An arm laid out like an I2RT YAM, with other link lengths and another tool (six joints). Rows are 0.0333 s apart.
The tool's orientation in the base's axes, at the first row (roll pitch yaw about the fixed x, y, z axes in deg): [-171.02 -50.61 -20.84]
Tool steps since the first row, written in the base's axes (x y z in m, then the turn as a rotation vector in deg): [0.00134 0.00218 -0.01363 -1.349 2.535 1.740]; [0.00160 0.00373 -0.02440 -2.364 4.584 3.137]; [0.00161 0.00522 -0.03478 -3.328 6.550 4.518]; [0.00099 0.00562 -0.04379 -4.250 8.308 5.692]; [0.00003 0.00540 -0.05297 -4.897 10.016 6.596]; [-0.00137 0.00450 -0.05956 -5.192 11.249 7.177]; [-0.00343 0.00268 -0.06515 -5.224 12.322 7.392]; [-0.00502 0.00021 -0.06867 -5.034 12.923 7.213]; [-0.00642 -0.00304 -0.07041 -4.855 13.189 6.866]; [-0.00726 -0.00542 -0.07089 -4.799 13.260 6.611]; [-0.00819 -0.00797 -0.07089 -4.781 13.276 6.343]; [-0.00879 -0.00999 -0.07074 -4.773 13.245 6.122]
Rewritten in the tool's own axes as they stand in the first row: [-0.01023 -0.00108 0.00930 -0.028 -2.299 -2.447]; [-0.01875 -0.00157 0.01606 -0.013 -4.175 -4.360]; [-0.02710 -0.00198 0.02238 0.039 -5.981 -6.214]; [-0.03452 -0.00133 0.02750 0.003 -7.575 -7.880]; [-0.04214 0.00002 0.03255 -0.068 -9.160 -9.159]; [-0.04786 0.00188 0.03571 -0.072 -10.339 -9.905]; [-0.05299 0.00468 0.03786 -0.167 -11.389 -10.199]; [-0.05610 0.00780 0.03916 -0.329 -11.997 -10.017]; [-0.05754 0.01144 0.03958 -0.551 -12.263 -9.695]; [-0.05787 0.01399 0.03953 -0.731 -12.319 -9.501]; [-0.05784 0.01668 0.03914 -0.931 -12.312 -9.321]; [-0.05763 0.01876 0.03884 -1.090 -12.262 -9.173]
